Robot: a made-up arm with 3 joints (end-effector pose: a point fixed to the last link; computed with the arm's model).
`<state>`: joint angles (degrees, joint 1 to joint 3).
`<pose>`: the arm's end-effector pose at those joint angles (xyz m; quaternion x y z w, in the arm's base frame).
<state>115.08 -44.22 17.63</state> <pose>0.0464 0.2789 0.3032 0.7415 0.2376 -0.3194 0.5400</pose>
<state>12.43 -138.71 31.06</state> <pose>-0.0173 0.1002 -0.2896 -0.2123 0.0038 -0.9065 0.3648</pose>
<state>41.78 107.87 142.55</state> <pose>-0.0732 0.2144 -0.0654 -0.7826 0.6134 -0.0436 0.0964</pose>
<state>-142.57 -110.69 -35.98</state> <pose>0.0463 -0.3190 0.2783 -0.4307 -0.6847 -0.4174 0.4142</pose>
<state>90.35 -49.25 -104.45</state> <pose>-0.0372 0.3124 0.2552 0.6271 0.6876 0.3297 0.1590</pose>
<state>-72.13 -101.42 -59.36</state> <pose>0.0494 -0.3018 -0.2103 -0.0141 -0.1424 -0.7281 0.6703</pose>
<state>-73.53 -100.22 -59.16</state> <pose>0.0482 -0.3078 -0.2040 -0.0304 -0.1458 -0.7240 0.6735</pose>
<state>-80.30 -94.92 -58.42</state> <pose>0.0431 -0.3348 -0.1712 -0.1057 -0.1625 -0.7043 0.6829</pose>
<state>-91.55 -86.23 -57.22</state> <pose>0.0339 -0.3717 -0.1089 -0.2310 -0.1862 -0.6690 0.6815</pose>
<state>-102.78 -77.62 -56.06</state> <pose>0.0240 -0.3967 -0.0391 -0.3537 -0.2038 -0.6314 0.6594</pose>
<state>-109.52 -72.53 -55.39</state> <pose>0.0179 -0.4052 0.0056 -0.4245 -0.2115 -0.6083 0.6365</pose>
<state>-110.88 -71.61 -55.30</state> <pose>0.0167 -0.4063 0.0149 -0.4376 -0.2133 -0.6039 0.6311</pose>
